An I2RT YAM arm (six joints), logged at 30 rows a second.
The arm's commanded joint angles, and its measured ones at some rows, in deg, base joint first. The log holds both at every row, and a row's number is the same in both.
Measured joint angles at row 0:
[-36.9, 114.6, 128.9, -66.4, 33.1, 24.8]
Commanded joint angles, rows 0 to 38:
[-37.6, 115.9, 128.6, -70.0, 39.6, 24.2]
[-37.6, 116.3, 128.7, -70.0, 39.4, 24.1]
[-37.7, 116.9, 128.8, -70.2, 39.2, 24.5]
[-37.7, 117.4, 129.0, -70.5, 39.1, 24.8]
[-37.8, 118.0, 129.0, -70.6, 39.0, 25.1]
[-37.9, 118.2, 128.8, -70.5, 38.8, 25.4]
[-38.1, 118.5, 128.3, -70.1, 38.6, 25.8]
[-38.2, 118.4, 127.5, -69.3, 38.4, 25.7]
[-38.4, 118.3, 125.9, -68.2, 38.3, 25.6]
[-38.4, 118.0, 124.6, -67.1, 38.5, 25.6]
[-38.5, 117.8, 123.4, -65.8, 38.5, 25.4]
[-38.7, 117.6, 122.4, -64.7, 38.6, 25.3]
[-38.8, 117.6, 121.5, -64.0, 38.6, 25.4]
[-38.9, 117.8, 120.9, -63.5, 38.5, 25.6]
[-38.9, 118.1, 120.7, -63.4, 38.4, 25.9]
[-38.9, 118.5, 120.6, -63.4, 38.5, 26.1]
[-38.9, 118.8, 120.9, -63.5, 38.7, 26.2]
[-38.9, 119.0, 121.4, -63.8, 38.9, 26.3]
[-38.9, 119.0, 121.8, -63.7, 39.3, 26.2]
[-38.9, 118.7, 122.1, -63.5, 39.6, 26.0]
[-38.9, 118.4, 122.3, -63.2, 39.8, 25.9]
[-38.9, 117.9, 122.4, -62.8, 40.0, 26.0]
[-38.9, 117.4, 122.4, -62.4, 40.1, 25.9]
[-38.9, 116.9, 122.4, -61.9, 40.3, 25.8]
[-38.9, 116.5, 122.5, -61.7, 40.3, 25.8]
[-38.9, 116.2, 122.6, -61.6, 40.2, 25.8]
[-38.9, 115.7, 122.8, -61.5, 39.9, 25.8]
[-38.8, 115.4, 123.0, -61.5, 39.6, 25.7]
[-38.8, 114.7, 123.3, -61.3, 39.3, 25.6]
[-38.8, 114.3, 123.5, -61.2, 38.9, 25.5]
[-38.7, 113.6, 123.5, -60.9, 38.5, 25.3]
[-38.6, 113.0, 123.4, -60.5, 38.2, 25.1]
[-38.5, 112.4, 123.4, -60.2, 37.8, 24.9]
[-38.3, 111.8, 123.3, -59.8, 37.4, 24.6]
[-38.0, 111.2, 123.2, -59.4, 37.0, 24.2]
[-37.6, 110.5, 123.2, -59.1, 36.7, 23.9]
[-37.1, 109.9, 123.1, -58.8, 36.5, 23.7]
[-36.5, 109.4, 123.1, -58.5, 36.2, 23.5]
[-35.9, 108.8, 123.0, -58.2, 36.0, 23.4]
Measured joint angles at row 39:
[-37.4, 113.0, 122.3, -60.4, 36.2, 24.8]
